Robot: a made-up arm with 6 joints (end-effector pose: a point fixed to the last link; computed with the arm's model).
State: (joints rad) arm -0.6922 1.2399 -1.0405 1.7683 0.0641 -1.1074
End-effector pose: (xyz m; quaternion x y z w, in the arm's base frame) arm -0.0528 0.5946 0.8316 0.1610 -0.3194 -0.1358 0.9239
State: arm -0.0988 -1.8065 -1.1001 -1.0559 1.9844 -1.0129
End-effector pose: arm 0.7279 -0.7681 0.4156 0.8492 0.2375 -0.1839 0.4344
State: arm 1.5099 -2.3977 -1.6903 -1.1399 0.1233 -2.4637
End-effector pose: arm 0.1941 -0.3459 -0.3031 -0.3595 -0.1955 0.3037 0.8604
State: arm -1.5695 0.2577 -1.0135 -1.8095 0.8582 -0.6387
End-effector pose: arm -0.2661 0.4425 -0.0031 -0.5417 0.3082 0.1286 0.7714
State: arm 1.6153 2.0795 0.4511 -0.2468 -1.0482 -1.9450
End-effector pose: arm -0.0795 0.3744 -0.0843 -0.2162 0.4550 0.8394 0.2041
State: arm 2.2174 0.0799 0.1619 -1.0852 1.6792 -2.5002
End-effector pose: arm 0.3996 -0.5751 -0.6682 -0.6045 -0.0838 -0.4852 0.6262
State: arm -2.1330 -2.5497 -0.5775 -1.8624 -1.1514 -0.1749
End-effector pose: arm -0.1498 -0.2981 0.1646 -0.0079 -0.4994 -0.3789 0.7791
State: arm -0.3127 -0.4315 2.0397 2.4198 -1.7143 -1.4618
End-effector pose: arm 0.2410 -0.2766 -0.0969 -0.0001 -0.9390 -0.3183 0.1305
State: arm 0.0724 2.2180 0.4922 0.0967 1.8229 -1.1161
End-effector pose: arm 0.1109 0.7686 0.7590 -0.2059 -0.7866 -0.5131 0.2748
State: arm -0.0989 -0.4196 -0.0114 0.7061 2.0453 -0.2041
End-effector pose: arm 0.3978 -0.9985 0.8389 0.7525 -0.4318 -0.1657 0.4689
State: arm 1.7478 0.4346 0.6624 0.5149 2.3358 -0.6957
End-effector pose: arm 0.0998 -0.6340 -1.1503 0.7736 0.1061 -0.6245 0.0138
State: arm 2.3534 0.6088 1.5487 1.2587 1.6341 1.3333
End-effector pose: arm -0.7976 -0.7484 -0.0432 -0.7547 0.2688 -0.5975 0.0334
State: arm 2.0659 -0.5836 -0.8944 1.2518 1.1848 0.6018
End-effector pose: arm 0.6336 -0.1108 -1.0031 -0.5083 0.0714 -0.0888 0.8536
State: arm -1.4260 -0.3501 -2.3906 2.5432 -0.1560 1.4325
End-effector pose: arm 0.3451 0.6955 1.0557 0.4285 0.1245 0.4259 0.7871
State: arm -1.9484 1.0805 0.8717 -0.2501 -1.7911 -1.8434
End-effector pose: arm -0.0479 0.1083 0.8877 -0.3568 -0.3691 -0.4529 0.7290
